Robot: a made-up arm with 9 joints. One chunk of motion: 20 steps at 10 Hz.
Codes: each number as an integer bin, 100 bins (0 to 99) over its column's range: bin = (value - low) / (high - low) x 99, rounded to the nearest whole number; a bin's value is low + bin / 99 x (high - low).
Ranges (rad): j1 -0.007..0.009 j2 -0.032..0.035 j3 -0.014..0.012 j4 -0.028..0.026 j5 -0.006..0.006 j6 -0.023..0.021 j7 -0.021..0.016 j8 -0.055..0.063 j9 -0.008..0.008
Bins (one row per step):
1: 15 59 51 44 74 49 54 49 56
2: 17 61 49 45 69 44 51 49 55
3: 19 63 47 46 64 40 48 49 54
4: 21 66 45 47 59 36 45 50 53
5: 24 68 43 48 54 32 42 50 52
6: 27 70 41 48 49 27 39 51 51
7: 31 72 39 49 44 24 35 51 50
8: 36 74 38 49 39 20 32 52 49
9: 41 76 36 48 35 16 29 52 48
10: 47 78 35 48 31 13 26 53 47
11: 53 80 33 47 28 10 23 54 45
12: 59 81 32 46 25 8 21 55 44
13: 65 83 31 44 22 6 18 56 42
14: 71 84 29 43 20 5 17 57 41
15: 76 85 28 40 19 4 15 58 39
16: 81 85 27 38 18 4 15 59 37
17: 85 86 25 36 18 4 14 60 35
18: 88 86 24 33 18 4 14 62 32
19: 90 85 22 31 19 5 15 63 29
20: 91 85 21 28 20 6 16 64 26
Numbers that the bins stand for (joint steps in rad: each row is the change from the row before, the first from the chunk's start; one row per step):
1: -0.00458 0.00793 -0.00061 -0.00400 0.00297 -0.00122 -0.00082 0.00340 0.00105
2: -0.00425 0.00928 -0.00113 -0.00345 0.00236 -0.00344 -0.00194 0.00340 0.00089
3: -0.00393 0.01064 -0.00166 -0.00291 0.00176 -0.00522 -0.00306 0.00340 0.00073
4: -0.00361 0.01267 -0.00218 -0.00236 0.00115 -0.00700 -0.00418 0.00460 0.00057
5: -0.00312 0.01402 -0.00271 -0.00182 0.00055 -0.00878 -0.00530 0.00460 0.00040
6: -0.00264 0.01537 -0.00323 -0.00182 -0.00006 -0.01100 -0.00642 0.00579 0.00024
7: -0.00199 0.01673 -0.00376 -0.00127 -0.00067 -0.01233 -0.00792 0.00579 0.00008
8: -0.00118 0.01808 -0.00402 -0.00127 -0.00127 -0.01411 -0.00904 0.00698 -0.00008
9: -0.00037 0.01943 -0.00455 -0.00182 -0.00176 -0.01589 -0.01016 0.00698 -0.00024
10: 0.00060 0.02079 -0.00481 -0.00182 -0.00224 -0.01722 -0.01128 0.00817 -0.00040
11: 0.00157 0.02214 -0.00533 -0.00236 -0.00261 -0.01856 -0.01240 0.00936 -0.00073
12: 0.00254 0.02282 -0.00560 -0.00291 -0.00297 -0.01944 -0.01315 0.01056 -0.00089
13: 0.00351 0.02417 -0.00586 -0.00400 -0.00333 -0.02033 -0.01427 0.01175 -0.00121
14: 0.00447 0.02485 -0.00638 -0.00455 -0.00358 -0.02078 -0.01465 0.01294 -0.00137
15: 0.00528 0.02553 -0.00665 -0.00618 -0.00370 -0.02122 -0.01539 0.01413 -0.00170
16: 0.00609 0.02553 -0.00691 -0.00727 -0.00382 -0.02122 -0.01539 0.01532 -0.00202
17: 0.00674 0.02620 -0.00743 -0.00836 -0.00382 -0.02122 -0.01577 0.01652 -0.00234
18: 0.00722 0.02620 -0.00770 -0.01000 -0.00382 -0.02122 -0.01577 0.01890 -0.00283
19: 0.00755 0.02553 -0.00822 -0.01109 -0.00370 -0.02078 -0.01539 0.02009 -0.00331
20: 0.00771 0.02553 -0.00848 -0.01273 -0.00358 -0.02033 -0.01502 0.02128 -0.00380

